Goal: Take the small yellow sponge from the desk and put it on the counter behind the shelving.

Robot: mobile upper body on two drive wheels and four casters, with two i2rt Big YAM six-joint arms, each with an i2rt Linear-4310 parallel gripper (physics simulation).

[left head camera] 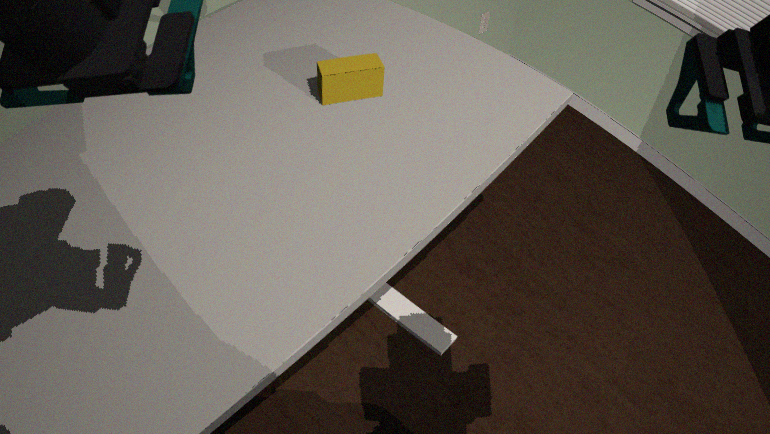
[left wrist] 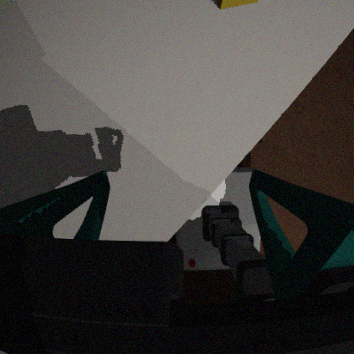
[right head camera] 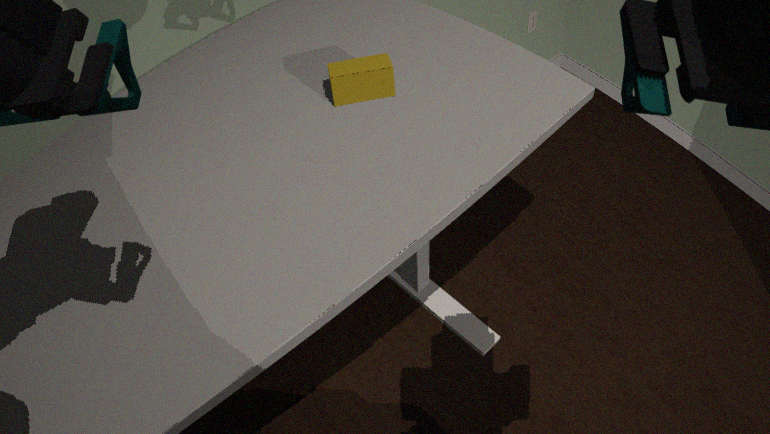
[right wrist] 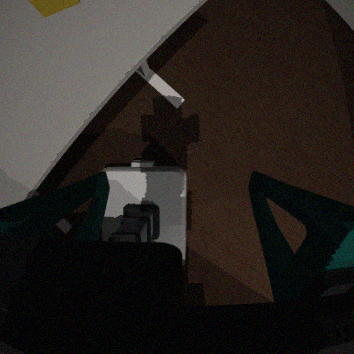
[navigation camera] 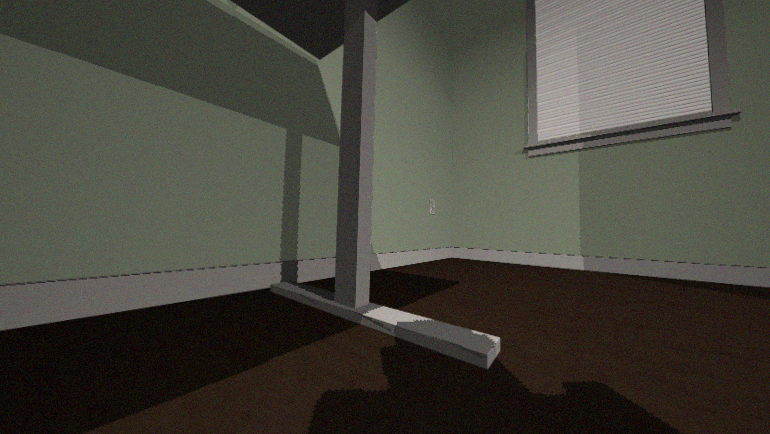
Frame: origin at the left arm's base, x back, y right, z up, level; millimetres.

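Seen in the pictures: left gripper, between the fingertips: (left head camera: 134,89) (left wrist: 178,177) (right head camera: 96,106); right gripper, between the fingertips: (left head camera: 708,125) (right head camera: 679,109) (right wrist: 178,179).
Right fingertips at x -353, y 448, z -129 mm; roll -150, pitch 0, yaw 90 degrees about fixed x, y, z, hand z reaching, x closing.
Observation:
Pixels of each thing's top centre, then the offset from my right fingertips to it. "*": a spot on its surface instead. Level surfaces: height alone.
- yellow sponge, centre of its top: (left head camera: 350,63) (right head camera: 359,64) dz -268, dx -418, dy -305 mm
- light grey desk, height of its surface: dz -331 mm
- brown floor, height of its surface: dz -1281 mm
- desk leg, a spot on its surface: (navigation camera: 355,172) * dz -921, dx -599, dy -253 mm
- blinded window, a spot on its surface: (navigation camera: 620,70) * dz -85, dx -1257, dy +1252 mm
The yellow sponge (left head camera: 353,80) (right head camera: 362,83) stands as a small block on the light grey desk (left head camera: 269,215) (right head camera: 269,215), toward its far part. A bit of the sponge shows at the top edge of the left wrist view (left wrist: 239,3) and of the right wrist view (right wrist: 54,7). My left gripper (left wrist: 178,177) is open and empty, to the left of the sponge in the head views. My right gripper (right wrist: 178,179) is open and empty, to the right of the sponge and apart from it. The counter and the shelving do not show in these views.
The desk's near edge runs diagonally above the brown floor (left head camera: 593,269) (navigation camera: 620,323). A desk leg (navigation camera: 355,172) with a long foot (navigation camera: 447,339) (left head camera: 415,315) stands close ahead. Green walls (navigation camera: 485,204) meet in a corner behind, with a blinded window (navigation camera: 620,70) at the right.

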